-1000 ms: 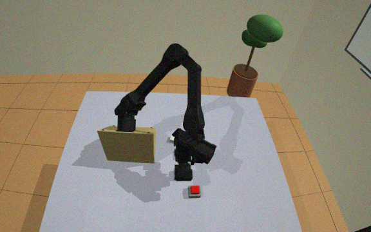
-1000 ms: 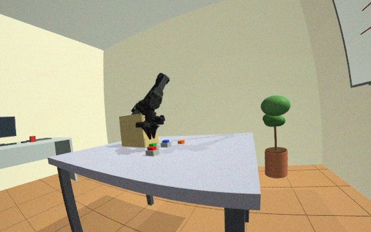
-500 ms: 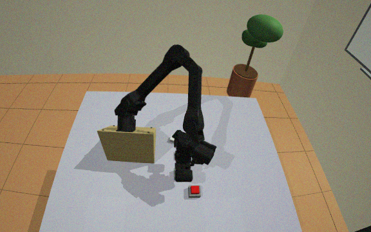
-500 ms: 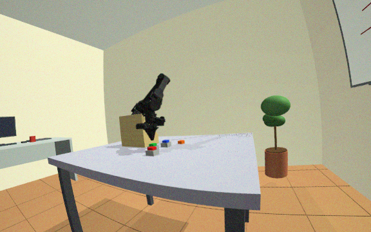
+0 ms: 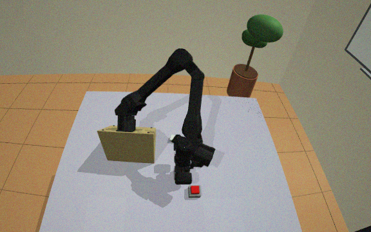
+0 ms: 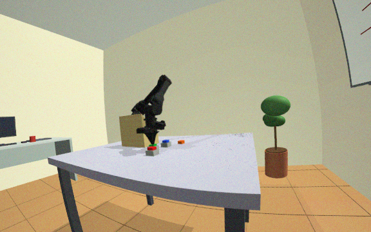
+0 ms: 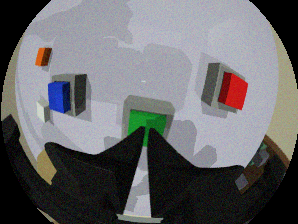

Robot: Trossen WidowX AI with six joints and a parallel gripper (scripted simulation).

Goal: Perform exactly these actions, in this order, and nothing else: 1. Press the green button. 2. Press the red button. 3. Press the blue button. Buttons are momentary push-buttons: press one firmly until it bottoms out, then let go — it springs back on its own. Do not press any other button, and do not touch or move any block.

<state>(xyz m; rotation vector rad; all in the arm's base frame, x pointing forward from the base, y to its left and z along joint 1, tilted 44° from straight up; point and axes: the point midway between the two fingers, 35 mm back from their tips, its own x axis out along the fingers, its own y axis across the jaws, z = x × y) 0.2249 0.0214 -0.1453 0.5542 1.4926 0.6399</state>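
My gripper tip is 10 mm above the green button. Also, from my gripper tip: white block 30 mm behind, 190 mm to the left, 30 mm below; then blue button 10 mm ahead, 110 mm to the left; then red button 60 mm ahead, 80 mm to the right.
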